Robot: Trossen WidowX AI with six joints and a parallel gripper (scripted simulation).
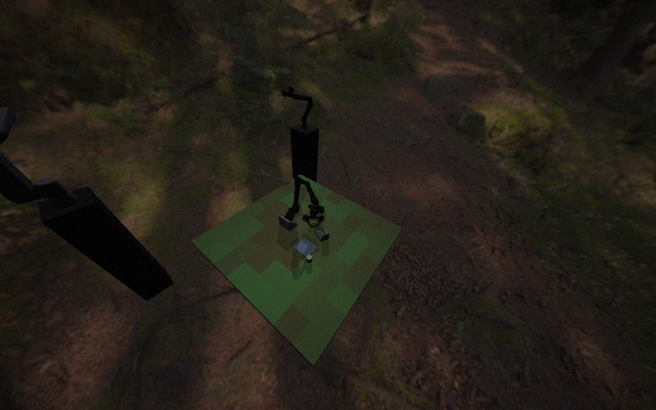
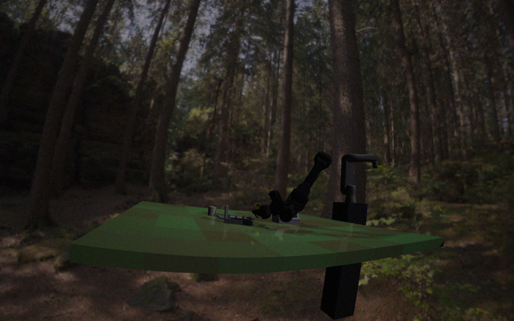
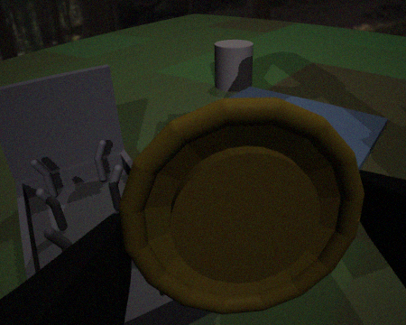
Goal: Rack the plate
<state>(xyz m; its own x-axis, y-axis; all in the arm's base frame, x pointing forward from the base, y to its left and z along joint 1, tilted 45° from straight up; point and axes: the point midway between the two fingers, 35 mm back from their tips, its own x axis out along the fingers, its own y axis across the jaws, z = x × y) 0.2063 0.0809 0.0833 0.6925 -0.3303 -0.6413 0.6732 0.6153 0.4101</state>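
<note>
Right now the dish rack is 8 cm ahead of my gripper tip, 4 cm below it and 1 cm to the left of it. Round my gripper tip: blue mat: 18 cm to the right, 8 cm ahead, 6 cm below; yellow plate: 1 cm to the left, 1 cm behind; small cup: 24 cm to the right, 18 cm ahead, 4 cm below.
</note>
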